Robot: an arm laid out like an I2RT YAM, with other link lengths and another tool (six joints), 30 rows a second.
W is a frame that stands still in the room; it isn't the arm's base.
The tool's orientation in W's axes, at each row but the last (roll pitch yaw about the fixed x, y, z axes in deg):
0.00, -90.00, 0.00
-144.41, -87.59, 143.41
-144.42, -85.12, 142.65
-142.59, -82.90, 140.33
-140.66, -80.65, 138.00
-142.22, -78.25, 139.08
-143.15, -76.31, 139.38
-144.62, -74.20, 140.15
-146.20, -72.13, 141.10
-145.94, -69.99, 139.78
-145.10, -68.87, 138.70
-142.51, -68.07, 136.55
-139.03, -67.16, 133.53
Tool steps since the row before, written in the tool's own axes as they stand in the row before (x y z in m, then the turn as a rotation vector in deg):
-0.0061, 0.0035, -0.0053, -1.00, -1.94, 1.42
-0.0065, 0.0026, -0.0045, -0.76, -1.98, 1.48
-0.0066, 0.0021, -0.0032, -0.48, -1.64, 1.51
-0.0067, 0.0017, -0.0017, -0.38, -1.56, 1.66
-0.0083, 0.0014, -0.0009, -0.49, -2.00, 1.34
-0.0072, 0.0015, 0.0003, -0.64, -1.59, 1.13
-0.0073, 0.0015, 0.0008, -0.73, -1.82, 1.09
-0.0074, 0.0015, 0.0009, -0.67, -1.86, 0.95
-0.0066, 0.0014, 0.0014, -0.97, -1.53, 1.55
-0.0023, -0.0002, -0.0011, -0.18, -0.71, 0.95
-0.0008, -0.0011, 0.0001, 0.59, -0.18, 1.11
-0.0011, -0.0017, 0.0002, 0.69, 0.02, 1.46
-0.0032, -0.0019, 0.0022, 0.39, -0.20, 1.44
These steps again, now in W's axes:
0.0053, 0.0035, -0.0061, -1.42, -1.94, -1.00
0.0048, 0.0024, -0.0064, -1.49, -1.97, -0.76
0.0037, 0.0017, -0.0065, -1.53, -1.62, -0.50
0.0024, 0.0011, -0.0066, -1.68, -1.53, -0.42
0.0020, 0.0005, -0.0082, -1.37, -1.99, -0.45
0.0009, 0.0005, -0.0073, -1.12, -1.61, -0.61
0.0006, 0.0004, -0.0075, -1.08, -1.85, -0.66
0.0008, 0.0002, -0.0076, -0.96, -1.89, -0.56
0.0004, 0.0002, -0.0069, -1.43, -1.59, -1.06
0.0016, -0.0008, -0.0018, -0.96, -0.66, -0.30
0.0000, -0.0012, -0.0005, -1.24, 0.05, 0.26
-0.0001, -0.0019, -0.0007, -1.58, 0.29, 0.20
-0.0015, -0.0026, -0.0031, -1.51, -0.01, -0.01

